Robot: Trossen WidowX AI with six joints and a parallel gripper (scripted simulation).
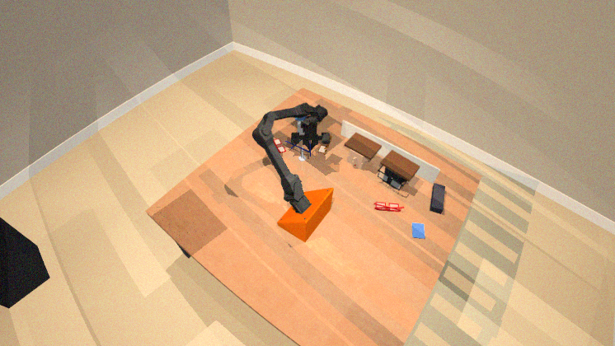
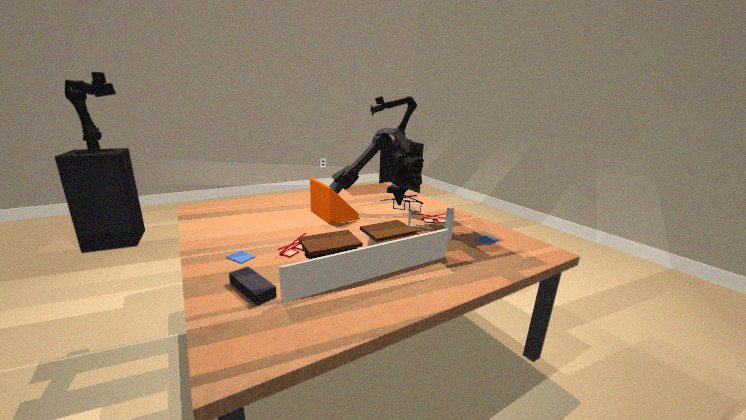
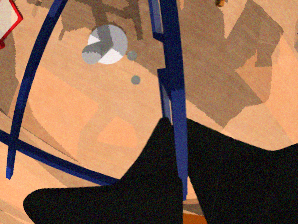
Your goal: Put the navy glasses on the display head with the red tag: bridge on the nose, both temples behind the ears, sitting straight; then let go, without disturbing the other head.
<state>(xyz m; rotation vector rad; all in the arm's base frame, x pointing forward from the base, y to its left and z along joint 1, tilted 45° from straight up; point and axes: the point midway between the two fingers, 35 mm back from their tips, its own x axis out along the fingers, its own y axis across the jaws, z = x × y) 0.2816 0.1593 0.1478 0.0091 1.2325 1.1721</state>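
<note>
My gripper tip is now 5 cm to the right of the grey peg stand and 8 cm above it. From my gripper tip the other things lie so: dark case (27 cm ahead, 64 cm to the right, 9 cm below); white panel (34 cm ahead, 27 cm to the right, 5 cm below).
</note>
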